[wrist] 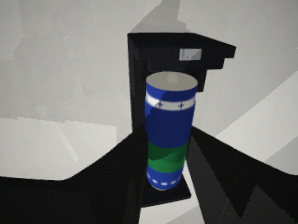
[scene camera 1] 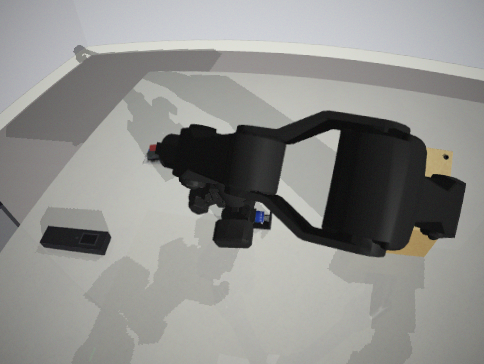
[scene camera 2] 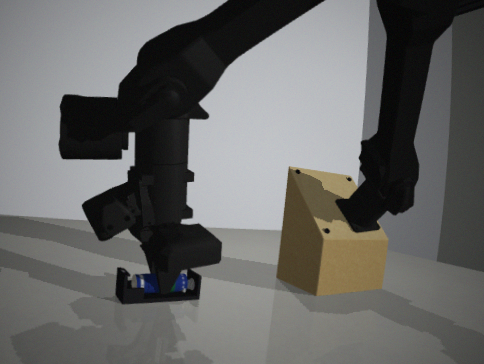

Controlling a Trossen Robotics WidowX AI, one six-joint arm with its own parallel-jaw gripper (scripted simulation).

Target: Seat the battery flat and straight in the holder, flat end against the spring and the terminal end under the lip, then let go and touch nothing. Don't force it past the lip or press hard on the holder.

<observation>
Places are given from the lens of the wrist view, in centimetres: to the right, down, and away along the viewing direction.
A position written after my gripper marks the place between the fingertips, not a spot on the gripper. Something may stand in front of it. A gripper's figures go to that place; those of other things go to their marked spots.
my gripper (wrist: 165,132): 1, 1, 10
battery (wrist: 170,102): 1, 0, 6
</observation>
